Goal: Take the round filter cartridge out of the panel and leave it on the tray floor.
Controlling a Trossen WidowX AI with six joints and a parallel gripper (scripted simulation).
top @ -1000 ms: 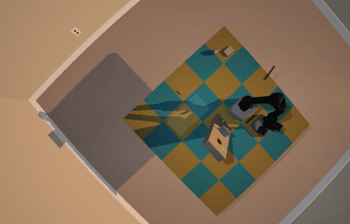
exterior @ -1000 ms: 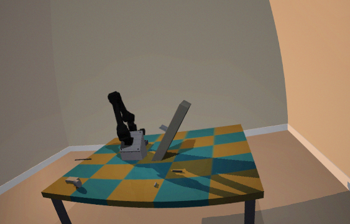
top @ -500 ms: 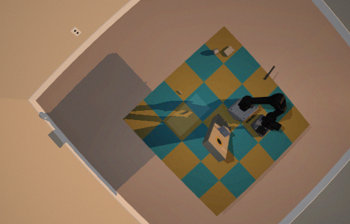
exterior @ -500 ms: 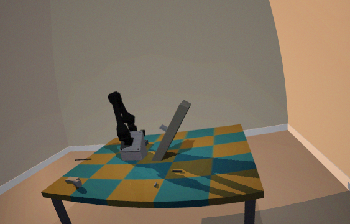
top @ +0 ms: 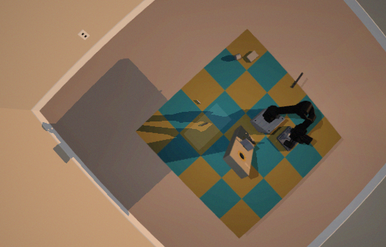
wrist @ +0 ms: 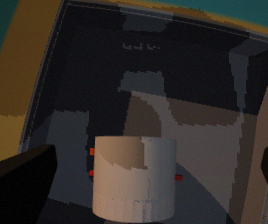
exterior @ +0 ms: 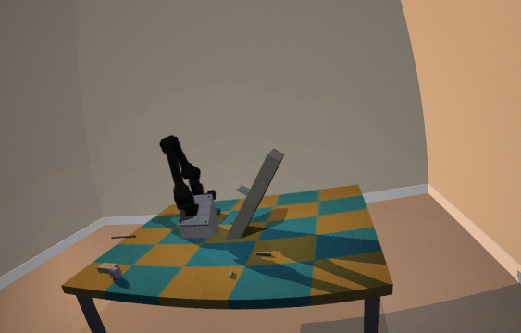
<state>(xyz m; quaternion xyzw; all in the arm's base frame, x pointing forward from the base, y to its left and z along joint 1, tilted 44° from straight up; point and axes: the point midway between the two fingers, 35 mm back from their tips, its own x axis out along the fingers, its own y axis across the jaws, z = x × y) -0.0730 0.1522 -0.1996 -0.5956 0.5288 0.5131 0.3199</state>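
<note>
My gripper tip is 1 cm past the round filter cartridge, 2 cm to the left of it and 4 cm above it. Round my gripper tip: tan block (18 cm behind, 73 cm to the right, 6 cm below); grey tray (1 cm to the left, 6 cm below).
</note>
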